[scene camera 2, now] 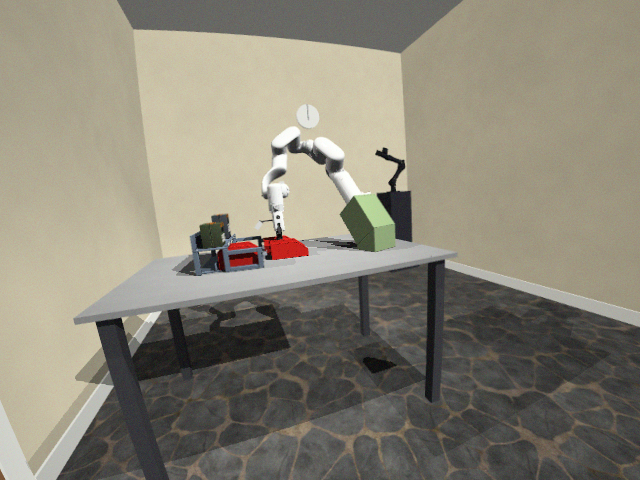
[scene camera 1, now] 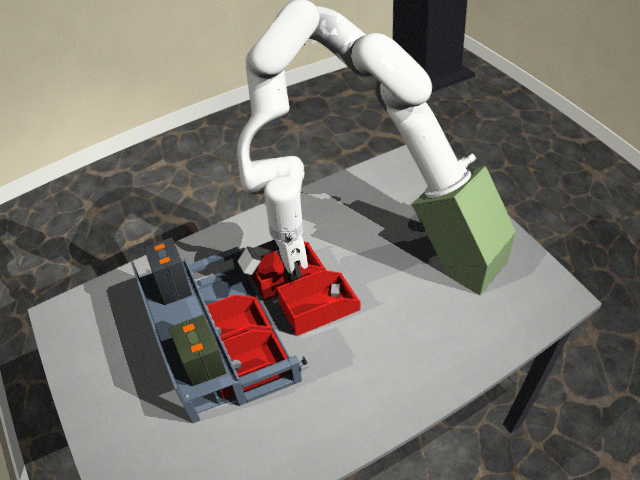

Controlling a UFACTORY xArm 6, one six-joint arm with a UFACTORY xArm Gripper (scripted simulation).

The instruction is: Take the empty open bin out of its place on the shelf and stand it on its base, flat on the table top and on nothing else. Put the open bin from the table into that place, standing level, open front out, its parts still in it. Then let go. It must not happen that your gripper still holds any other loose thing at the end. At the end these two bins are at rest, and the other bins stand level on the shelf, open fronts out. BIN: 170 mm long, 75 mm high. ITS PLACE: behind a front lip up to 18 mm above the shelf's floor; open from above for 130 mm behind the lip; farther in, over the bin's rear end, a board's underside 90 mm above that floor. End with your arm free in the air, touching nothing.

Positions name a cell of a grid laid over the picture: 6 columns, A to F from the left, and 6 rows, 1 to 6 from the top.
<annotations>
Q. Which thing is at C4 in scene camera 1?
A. A red bin.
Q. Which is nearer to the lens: the olive box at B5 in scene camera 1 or the red bin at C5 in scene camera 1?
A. The olive box.
</annotations>
